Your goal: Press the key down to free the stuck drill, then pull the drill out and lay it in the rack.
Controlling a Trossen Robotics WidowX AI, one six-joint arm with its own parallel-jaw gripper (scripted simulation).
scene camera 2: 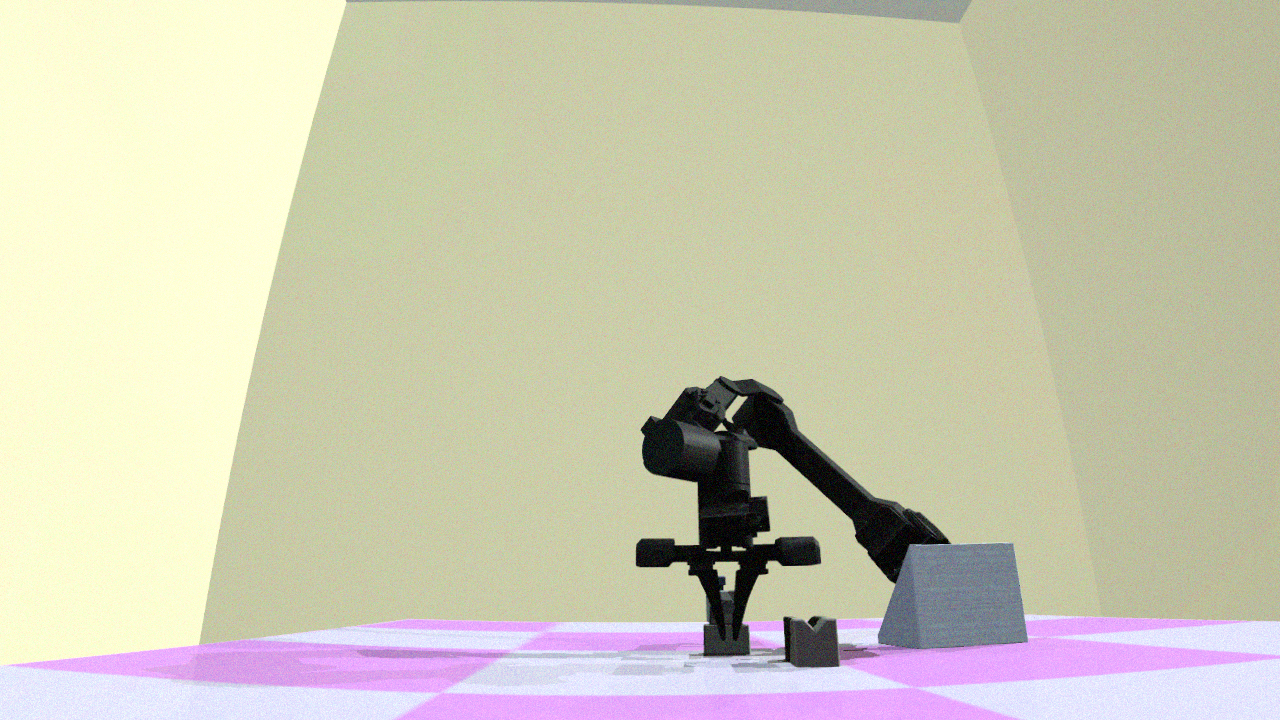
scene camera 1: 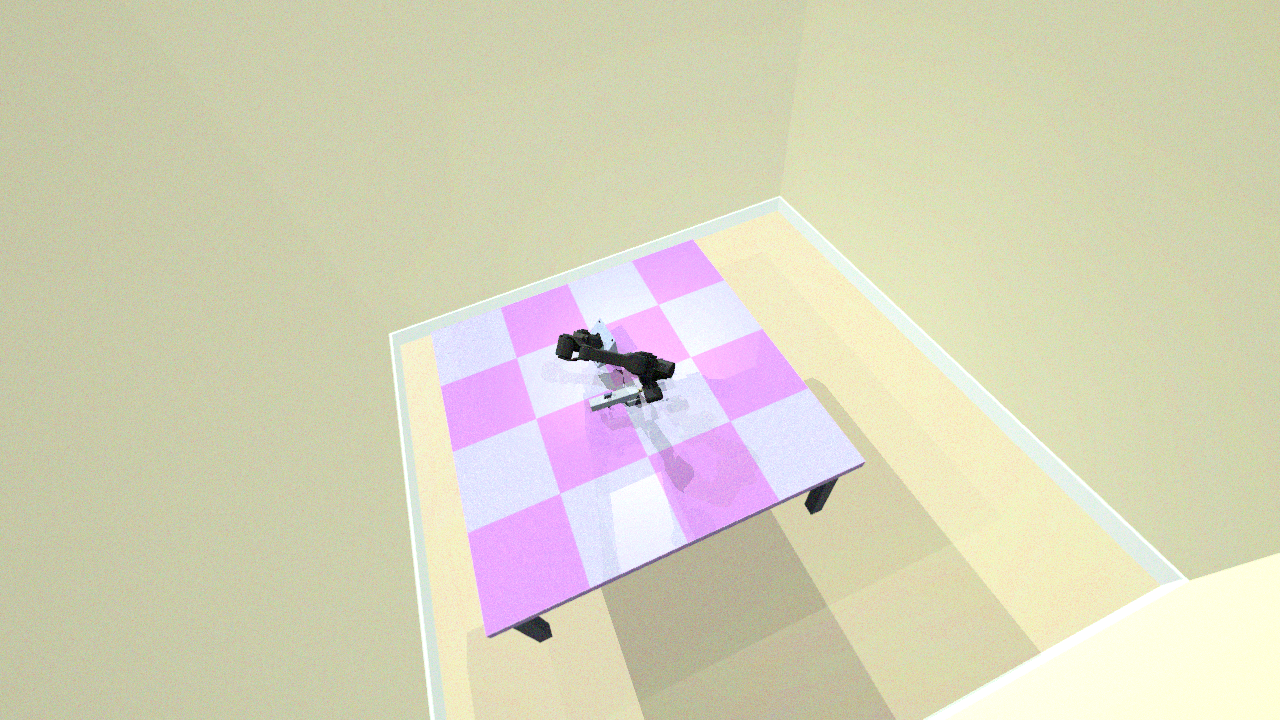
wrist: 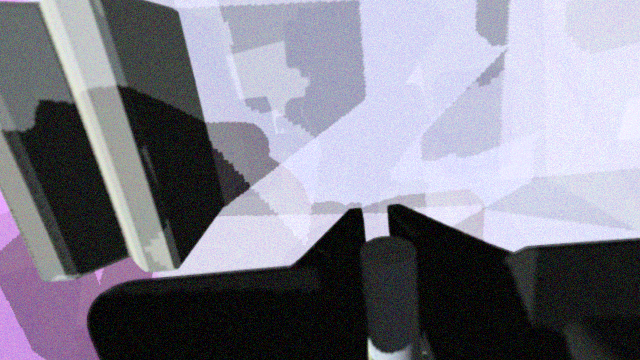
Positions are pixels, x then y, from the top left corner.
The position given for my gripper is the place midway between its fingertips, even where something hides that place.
My gripper (scene camera 2: 729,640) holds a drill.
